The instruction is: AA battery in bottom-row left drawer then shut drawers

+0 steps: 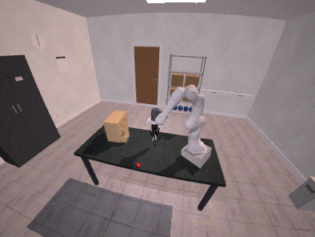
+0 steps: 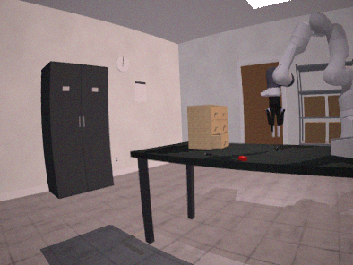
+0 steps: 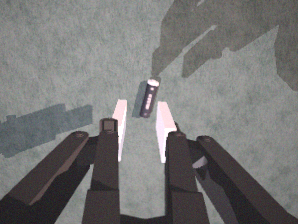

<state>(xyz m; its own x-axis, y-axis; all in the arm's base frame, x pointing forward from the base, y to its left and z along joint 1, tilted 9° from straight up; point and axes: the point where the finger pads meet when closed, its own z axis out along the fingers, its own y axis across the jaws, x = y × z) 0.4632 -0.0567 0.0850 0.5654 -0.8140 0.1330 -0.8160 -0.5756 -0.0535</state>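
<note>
Right now my hand is 11 cm above the AA battery and 1 cm past it. Also, from my hand: red object: 34 cm to the left, 11 cm below, 10 cm ahead; then small dark object: 33 cm ahead, 27 cm to the left, 11 cm below.
</note>
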